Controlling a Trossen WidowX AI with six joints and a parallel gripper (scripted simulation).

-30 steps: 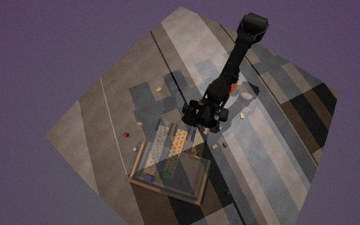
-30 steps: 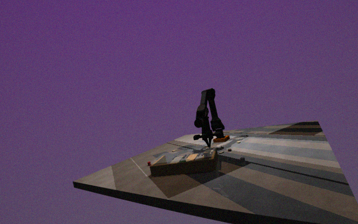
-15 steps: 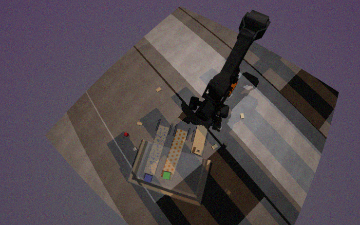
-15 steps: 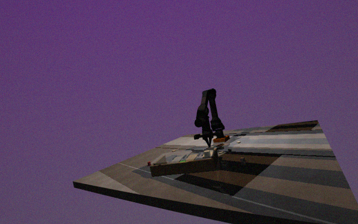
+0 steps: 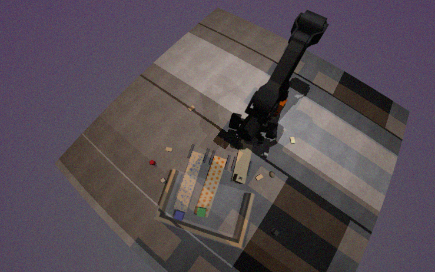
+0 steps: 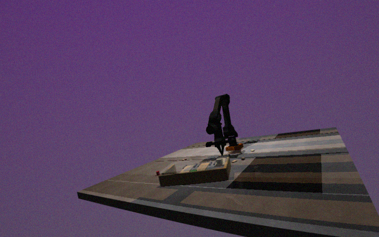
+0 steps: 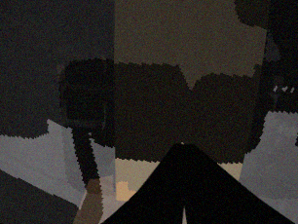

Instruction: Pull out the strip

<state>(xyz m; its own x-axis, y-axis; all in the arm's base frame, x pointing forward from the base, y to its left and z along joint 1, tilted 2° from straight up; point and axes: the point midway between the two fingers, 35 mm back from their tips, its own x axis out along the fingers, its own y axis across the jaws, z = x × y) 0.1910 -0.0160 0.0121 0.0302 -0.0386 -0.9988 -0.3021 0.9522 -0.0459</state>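
Right now my gripper tip is 9 cm short of the tan strip and 3 cm to the right of it. The rest, counted from my gripper tip: brown peg 17 cm to the left, 10 cm ahead; labelled cube 19 cm ahead, 6 cm to the left, 2 cm above; red piece 33 cm ahead, 28 cm to the right, 1 cm above.
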